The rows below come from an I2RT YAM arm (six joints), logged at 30 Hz.
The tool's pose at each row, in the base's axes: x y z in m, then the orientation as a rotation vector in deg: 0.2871, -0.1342, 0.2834, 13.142, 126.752, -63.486; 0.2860, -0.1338, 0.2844, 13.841, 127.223, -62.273; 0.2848, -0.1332, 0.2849, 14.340, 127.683, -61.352; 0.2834, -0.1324, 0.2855, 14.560, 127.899, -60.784; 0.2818, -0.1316, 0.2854, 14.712, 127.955, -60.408; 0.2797, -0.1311, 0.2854, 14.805, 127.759, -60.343; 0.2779, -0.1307, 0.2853, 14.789, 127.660, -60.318; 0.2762, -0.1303, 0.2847, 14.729, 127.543, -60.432; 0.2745, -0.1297, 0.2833, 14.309, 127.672, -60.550; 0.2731, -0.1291, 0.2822, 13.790, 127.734, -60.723; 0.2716, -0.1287, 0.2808, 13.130, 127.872, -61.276; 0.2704, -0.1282, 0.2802, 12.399, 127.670, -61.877; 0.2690, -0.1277, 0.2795, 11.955, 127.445, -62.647; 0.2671, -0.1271, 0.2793, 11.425, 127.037, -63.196; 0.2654, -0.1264, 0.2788, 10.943, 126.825, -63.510
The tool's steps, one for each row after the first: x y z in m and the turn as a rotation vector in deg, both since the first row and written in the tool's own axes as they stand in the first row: 0.0002, -0.0009, -0.0013, -0.762, 0.388, 0.732; 0.0007, -0.0013, -0.0025, -1.374, 0.764, 1.228; 0.0014, -0.0018, -0.0040, -1.757, 0.907, 1.503; 0.0026, -0.0019, -0.0054, -1.986, 0.932, 1.722; 0.0041, -0.0025, -0.0067, -1.957, 0.789, 1.878; 0.0055, -0.0029, -0.0078, -1.953, 0.693, 1.915; 0.0072, -0.0030, -0.0087, -1.861, 0.596, 1.877; 0.0093, -0.0024, -0.0093, -1.921, 0.566, 1.527; 0.0110, -0.0019, -0.0100, -1.951, 0.455, 1.120; 0.0130, -0.0013, -0.0104, -1.780, 0.440, 0.450; 0.0142, -0.0011, -0.0111, -1.507, 0.124, -0.158; 0.0157, -0.0010, -0.0118, -1.043, -0.060, -0.650; 0.0172, -0.0012, -0.0131, -0.701, -0.478, -1.042; 0.0187, -0.0012, -0.0142, -0.556, -0.765, -1.386
